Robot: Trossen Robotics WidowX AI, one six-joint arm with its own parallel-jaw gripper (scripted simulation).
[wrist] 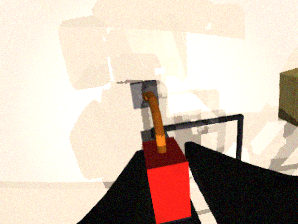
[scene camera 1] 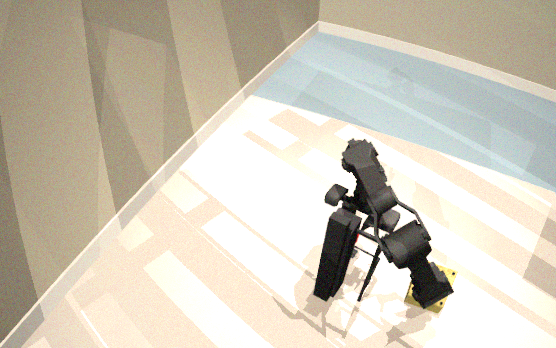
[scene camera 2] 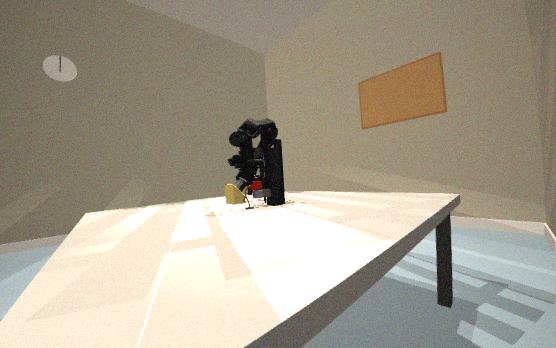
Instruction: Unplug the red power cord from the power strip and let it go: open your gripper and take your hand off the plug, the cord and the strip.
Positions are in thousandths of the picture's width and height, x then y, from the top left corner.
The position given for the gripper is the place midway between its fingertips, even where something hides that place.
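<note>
The gripper (scene camera 1: 641,662) is visible here, and the wrist view (wrist: 552,681) shows it too.
</note>
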